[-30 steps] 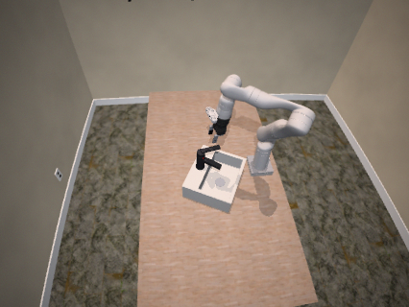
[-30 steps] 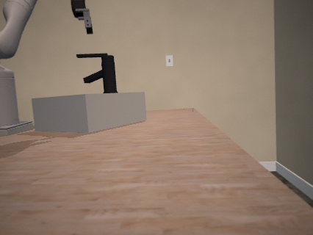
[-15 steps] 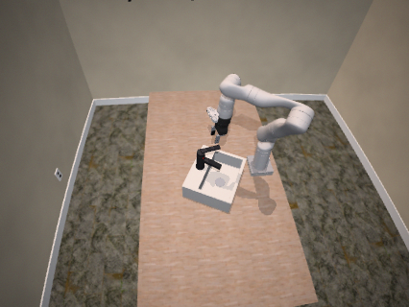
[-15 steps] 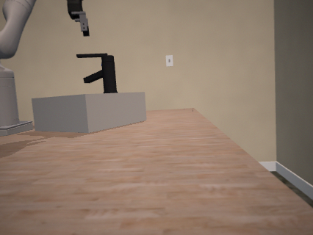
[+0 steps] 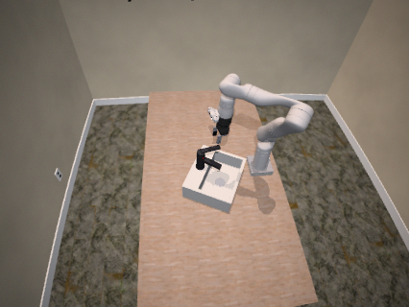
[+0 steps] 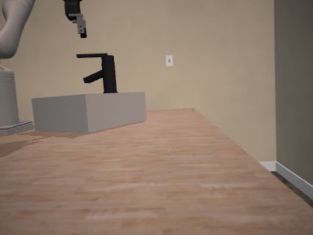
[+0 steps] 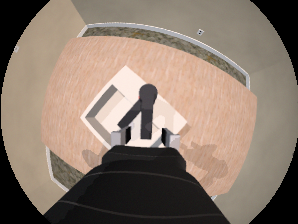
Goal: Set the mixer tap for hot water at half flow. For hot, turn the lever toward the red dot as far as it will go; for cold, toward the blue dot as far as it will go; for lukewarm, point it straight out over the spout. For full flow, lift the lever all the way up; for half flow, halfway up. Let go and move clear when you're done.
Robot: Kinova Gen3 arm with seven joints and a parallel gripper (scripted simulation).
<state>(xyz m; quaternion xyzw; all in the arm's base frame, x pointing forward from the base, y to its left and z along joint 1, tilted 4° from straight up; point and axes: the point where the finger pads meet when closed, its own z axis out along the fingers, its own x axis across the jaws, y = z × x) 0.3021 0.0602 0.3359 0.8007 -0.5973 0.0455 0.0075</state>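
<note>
The lever lies 30 mm ahead of my hand, 10 mm to the left of it and 90 mm below it. The rest, counted from my hand: white sink block 30 mm behind, 70 mm to the left, 320 mm below; black mixer tap 50 mm ahead, 20 mm to the left, 130 mm below.
</note>
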